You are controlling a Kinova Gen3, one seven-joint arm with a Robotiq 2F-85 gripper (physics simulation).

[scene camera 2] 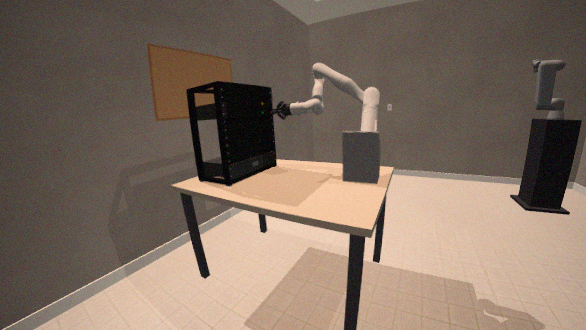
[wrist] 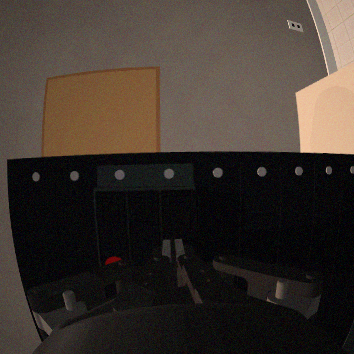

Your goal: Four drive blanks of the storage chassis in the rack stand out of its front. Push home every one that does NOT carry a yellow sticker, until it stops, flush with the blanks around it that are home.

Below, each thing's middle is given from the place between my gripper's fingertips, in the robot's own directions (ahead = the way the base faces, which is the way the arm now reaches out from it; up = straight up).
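Scene:
Black rack (scene camera 2: 248,148): 120 mm below my hand, 170 mm ahead of it and 180 mm to the left of it.

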